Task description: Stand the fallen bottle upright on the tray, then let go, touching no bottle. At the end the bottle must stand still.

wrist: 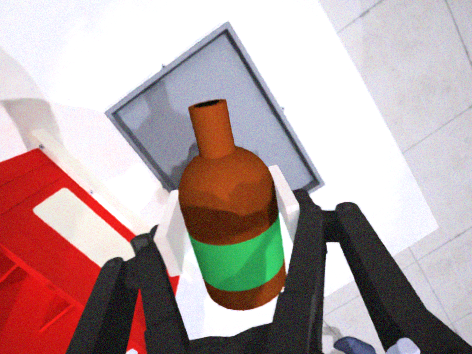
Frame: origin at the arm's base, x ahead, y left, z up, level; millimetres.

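Seen in the pictures: gripper, between the fingertips: [228, 194].
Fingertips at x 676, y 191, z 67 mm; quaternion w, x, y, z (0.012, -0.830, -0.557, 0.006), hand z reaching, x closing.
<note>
Pixels of each thing's top centre, then the offset from my fingertips to it. "*": a spot on its surface instead. Level surfaces: height alone.
- brown bottle with a green band, centre of its top: [230, 227] 0 mm ahead, 0 mm left, 55 mm up
- grey tray, a spot on its surface: [260, 82] * 45 mm back, 88 mm left, 149 mm down
- red object with a cream panel, centre of its top: [6, 334] 13 mm back, 280 mm right, 1 mm up
- white table, height of its surface: 174 mm down
A brown bottle with a green band [235, 215] is in the middle of the wrist view, its open neck pointing away toward the top of the view. My gripper [228, 194] is shut on the bottle, with one pale pad at each side of its body. The grey tray [260, 82] lies on the white table beyond the bottle and looks well below it. The bottle hides the tray's near corner. No other bottle shows on the visible part of the tray. Shadows fall on the tray's floor.
A red object with a cream panel [80, 220] stands at the left, beside a pale strip with small screws. The white table [360, 165] ends at the right, with pale floor tiles [420, 60] beyond its edge. A dark blue thing [354, 345] shows at the bottom.
</note>
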